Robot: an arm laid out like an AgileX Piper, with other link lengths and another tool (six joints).
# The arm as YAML. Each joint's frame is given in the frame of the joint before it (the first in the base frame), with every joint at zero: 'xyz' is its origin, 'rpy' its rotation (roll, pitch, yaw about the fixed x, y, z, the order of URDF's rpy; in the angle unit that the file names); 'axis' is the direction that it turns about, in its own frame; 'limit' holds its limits. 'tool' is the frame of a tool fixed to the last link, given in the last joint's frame.
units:
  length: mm
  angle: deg
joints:
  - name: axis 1
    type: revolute
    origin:
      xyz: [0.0, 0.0, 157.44]
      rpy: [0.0, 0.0, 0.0]
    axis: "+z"
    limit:
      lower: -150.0
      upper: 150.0
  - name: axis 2
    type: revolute
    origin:
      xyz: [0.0, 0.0, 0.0]
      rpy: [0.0, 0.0, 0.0]
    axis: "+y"
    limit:
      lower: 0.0
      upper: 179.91
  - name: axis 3
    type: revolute
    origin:
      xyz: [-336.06, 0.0, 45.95]
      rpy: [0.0, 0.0, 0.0]
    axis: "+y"
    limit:
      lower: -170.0
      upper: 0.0
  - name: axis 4
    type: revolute
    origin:
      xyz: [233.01, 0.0, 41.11]
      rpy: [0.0, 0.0, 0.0]
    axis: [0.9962, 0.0, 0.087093]
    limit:
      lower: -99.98
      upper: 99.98
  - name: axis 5
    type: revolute
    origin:
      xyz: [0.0, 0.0, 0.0]
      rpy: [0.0, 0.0, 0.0]
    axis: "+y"
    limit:
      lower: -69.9
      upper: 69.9
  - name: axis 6
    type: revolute
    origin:
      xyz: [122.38, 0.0, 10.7]
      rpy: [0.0, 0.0, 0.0]
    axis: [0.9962, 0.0, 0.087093]
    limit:
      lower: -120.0
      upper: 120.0
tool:
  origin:
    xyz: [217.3, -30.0, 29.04]
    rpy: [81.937, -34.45, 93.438]
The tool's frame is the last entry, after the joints.
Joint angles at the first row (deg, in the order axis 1, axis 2, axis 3, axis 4, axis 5, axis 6):
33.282 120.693 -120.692 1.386 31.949 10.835
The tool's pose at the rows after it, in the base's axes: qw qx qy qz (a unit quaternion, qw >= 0); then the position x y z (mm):
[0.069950, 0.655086, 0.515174, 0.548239, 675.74, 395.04, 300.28]
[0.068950, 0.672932, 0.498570, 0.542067, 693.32, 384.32, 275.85]
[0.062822, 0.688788, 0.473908, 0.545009, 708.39, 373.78, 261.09]
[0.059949, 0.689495, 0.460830, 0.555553, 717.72, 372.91, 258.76]
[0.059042, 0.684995, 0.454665, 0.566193, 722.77, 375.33, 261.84]
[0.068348, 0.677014, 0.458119, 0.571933, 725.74, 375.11, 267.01]
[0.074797, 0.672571, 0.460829, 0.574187, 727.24, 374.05, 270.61]
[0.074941, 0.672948, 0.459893, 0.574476, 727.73, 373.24, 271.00]
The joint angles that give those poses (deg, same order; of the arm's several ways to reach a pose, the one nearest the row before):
32.707 126.039 -124.525 -0.499 27.799 11.110
31.527 128.794 -125.431 -1.299 26.771 13.711
30.371 130.605 -125.414 -1.653 24.578 16.794
29.965 131.717 -125.412 -1.702 22.033 17.982
29.912 132.288 -125.439 -1.702 20.024 18.308
29.971 132.415 -125.561 -3.080 19.135 18.359
29.971 132.414 -125.770 -3.988 18.962 18.360
29.913 132.416 -125.814 -4.049 18.962 18.482

